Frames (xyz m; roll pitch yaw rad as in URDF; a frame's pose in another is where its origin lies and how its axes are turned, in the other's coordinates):
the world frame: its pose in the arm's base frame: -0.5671 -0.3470 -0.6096 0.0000 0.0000 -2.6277
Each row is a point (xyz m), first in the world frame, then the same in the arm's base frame.
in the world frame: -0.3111 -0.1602 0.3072
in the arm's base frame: -0.3749 -0.0546 -0.3024
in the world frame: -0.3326 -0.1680 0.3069
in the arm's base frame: -0.3600 -0.0372 -0.3027
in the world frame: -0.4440 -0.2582 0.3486
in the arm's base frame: -0.3074 0.0961 -0.2610
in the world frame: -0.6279 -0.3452 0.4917
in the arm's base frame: -0.1900 0.2623 -0.1179
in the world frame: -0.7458 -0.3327 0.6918
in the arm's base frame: -0.0812 0.3093 0.0822
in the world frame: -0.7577 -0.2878 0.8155
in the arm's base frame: -0.0487 0.2761 0.2059
